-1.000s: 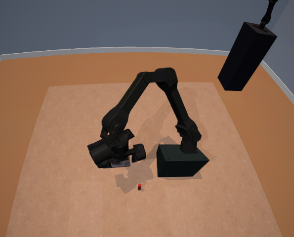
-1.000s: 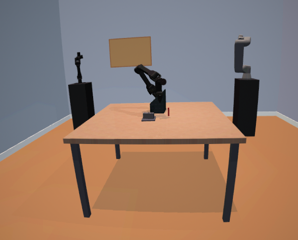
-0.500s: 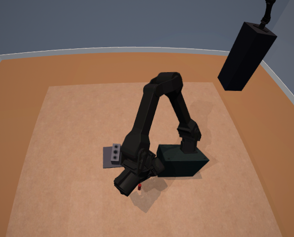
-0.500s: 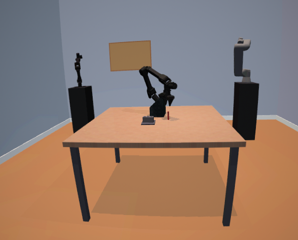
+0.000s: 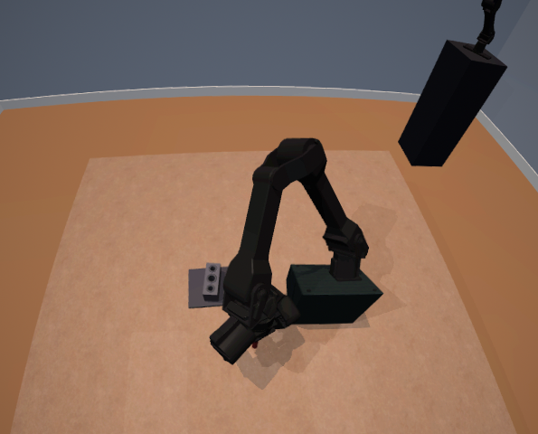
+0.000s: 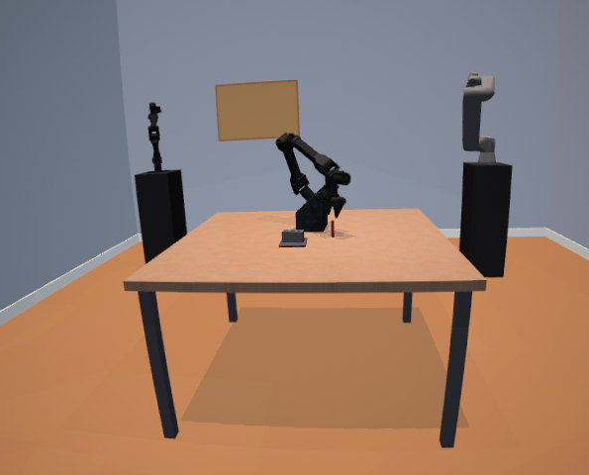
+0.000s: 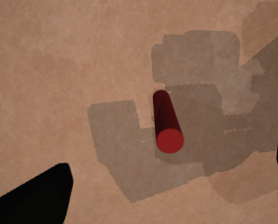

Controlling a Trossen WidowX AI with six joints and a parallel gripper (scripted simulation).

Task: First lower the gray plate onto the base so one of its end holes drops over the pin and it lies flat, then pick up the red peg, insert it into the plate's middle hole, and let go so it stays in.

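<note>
Right now the red peg is 6 cm below my gripper tip. Also, from my gripper tip: dark square base: 16 cm to the right, 11 cm ahead, 9 cm below; then gray plate: 18 cm to the right, 11 cm ahead, 5 cm below.
</note>
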